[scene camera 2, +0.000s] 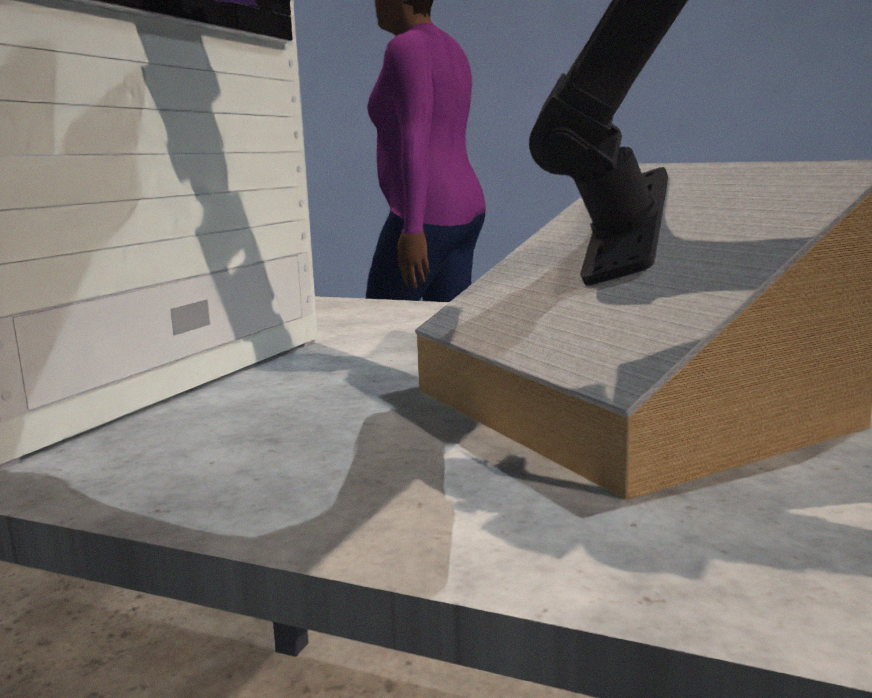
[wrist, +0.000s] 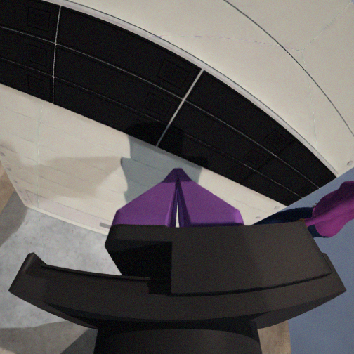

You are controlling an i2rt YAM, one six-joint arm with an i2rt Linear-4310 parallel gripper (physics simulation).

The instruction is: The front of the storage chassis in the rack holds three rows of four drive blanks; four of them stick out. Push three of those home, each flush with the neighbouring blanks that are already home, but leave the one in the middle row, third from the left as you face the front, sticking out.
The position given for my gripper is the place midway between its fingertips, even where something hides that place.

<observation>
I see my gripper [wrist: 177, 174] and a rack [scene camera 2: 118, 305].
The rack shows as well in the wrist view [wrist: 106, 106].
</observation>
